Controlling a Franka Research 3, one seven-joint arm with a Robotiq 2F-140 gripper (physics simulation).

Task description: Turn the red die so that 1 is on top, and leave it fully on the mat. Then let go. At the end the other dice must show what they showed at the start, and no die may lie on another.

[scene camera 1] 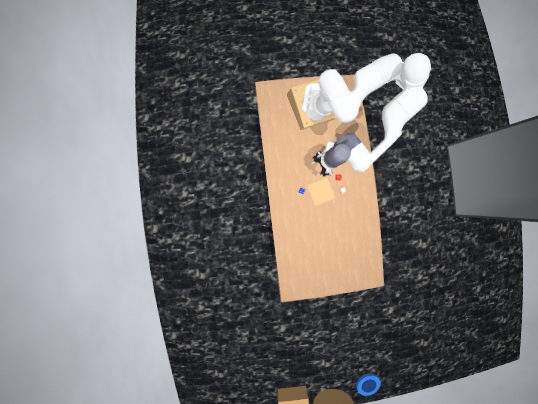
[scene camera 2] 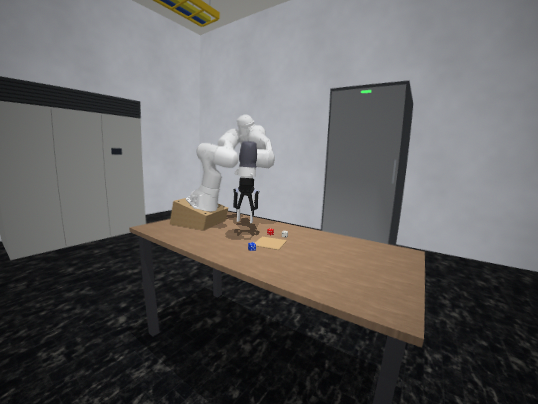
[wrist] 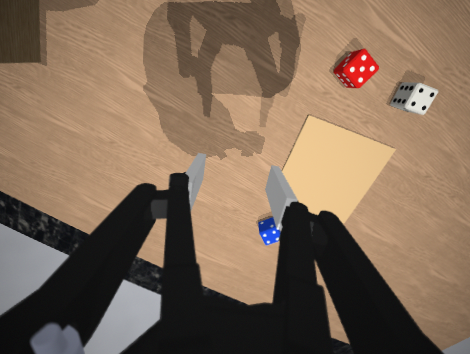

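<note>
The red die lies on the table beside the mat, apart from it, with 5 on its top face. The white die lies near the red die, off the mat, with 4 on top. The blue die lies off the mat's other side; a finger partly hides it in the wrist view. My gripper is partly open with nothing between its fingers, above the table and to the side of the red die.
The table carries the arm's wooden base block at one end. The gripper's shadow falls on the table. A tall grey cabinet stands on the floor beyond the table's side.
</note>
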